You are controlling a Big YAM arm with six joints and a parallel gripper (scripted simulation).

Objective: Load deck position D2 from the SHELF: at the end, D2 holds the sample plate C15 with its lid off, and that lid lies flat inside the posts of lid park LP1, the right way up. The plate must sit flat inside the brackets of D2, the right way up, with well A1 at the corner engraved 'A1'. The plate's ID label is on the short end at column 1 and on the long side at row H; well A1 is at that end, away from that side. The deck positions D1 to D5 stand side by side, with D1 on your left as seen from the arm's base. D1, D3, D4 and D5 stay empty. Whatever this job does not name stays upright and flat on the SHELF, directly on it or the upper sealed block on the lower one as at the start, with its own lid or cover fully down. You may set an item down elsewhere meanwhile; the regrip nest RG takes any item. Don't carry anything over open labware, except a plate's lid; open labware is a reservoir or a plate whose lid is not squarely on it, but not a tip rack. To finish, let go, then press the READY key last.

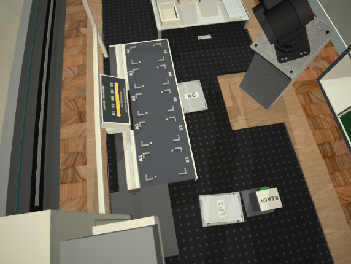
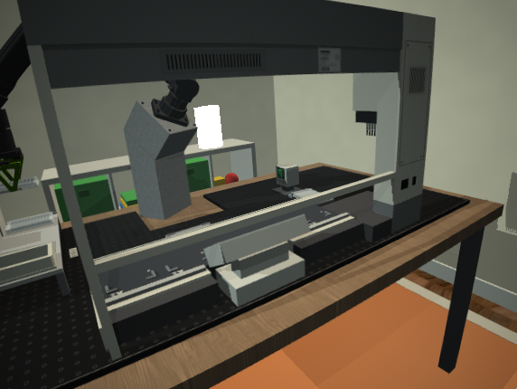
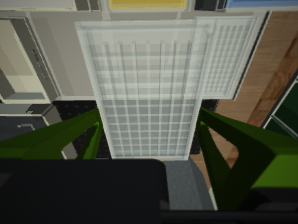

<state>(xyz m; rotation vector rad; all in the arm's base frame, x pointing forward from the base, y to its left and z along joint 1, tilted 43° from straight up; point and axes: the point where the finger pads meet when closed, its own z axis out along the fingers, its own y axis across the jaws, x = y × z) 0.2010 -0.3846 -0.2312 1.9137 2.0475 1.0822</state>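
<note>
Right now my hand is 10 mm to the left of the sample plate. Also, from my hand: shelf: 150 mm below, 70 mm ahead, 60 mm to the right; cream reservoir: 210 mm ahead, 140 mm below, 40 mm to the left; shelf label: 210 mm below, 100 mm to the left, 30 mm ahead.
</note>
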